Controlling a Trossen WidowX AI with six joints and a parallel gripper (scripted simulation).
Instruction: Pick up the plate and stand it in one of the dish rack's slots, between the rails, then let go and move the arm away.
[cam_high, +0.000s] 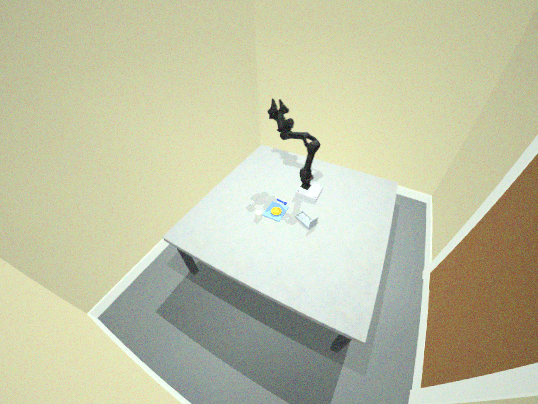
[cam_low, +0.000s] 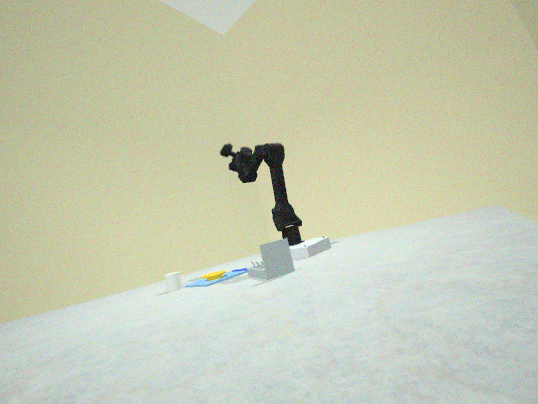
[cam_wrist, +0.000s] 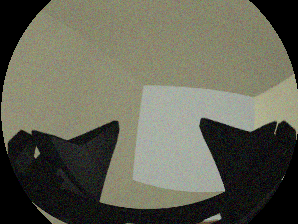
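Now: the yellow plate 41 cm ahead of my gripper tip, 29 cm to the left of it and 59 cm below it. From my gripper tip the other things lie so: light blue mat: 40 cm ahead, 28 cm to the left, 60 cm below; then blue spoon: 30 cm ahead, 26 cm to the left, 60 cm below; then white cup: 51 cm ahead, 21 cm to the left, 58 cm below.
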